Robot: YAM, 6 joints.
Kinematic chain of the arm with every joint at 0, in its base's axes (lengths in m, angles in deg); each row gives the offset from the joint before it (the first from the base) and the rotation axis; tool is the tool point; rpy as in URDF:
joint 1: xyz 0 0 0.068 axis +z
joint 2: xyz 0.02 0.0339 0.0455 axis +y
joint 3: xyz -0.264 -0.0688 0 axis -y
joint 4: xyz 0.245 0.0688 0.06 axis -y
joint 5: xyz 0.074 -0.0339 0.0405 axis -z
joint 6: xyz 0.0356 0 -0.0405 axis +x
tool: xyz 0 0 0 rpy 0 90 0
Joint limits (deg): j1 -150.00..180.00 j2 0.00..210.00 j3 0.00..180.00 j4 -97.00..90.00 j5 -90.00..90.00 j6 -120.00..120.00
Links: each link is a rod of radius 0.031 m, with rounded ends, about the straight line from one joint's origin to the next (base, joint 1, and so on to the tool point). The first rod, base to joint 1, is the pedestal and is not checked.
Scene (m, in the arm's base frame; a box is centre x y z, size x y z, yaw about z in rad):
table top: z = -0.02
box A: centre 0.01 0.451 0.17 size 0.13 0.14 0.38 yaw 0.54
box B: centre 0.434 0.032 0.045 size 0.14 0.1 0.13 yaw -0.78
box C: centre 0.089 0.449 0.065 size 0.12 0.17 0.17 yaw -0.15
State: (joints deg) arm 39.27 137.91 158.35 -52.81 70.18 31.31
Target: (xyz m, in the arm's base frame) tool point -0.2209 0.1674 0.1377
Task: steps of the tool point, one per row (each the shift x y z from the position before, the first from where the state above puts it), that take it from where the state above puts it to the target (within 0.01 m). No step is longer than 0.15 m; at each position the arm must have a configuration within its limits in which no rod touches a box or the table.
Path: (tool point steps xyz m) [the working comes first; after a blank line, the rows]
Joints at the target: 148.68 116.33 67.53 -86.33 52.27 31.31
Straight joint move there: touches box A.

1: -0.0870 0.0329 0.0534
2: -0.0901 0.0035 0.0405
3: -0.0825 -0.0232 0.0257
4: -0.0668 -0.0431 0.0097
5: -0.0465 -0.0543 -0.0061
6: -0.0572 0.0696 -0.0801
7: -0.0708 0.0232 -0.0883
8: -0.0637 -0.0197 -0.0838
9: -0.0429 -0.0491 -0.0696
10: -0.0195 -0.0612 -0.0499

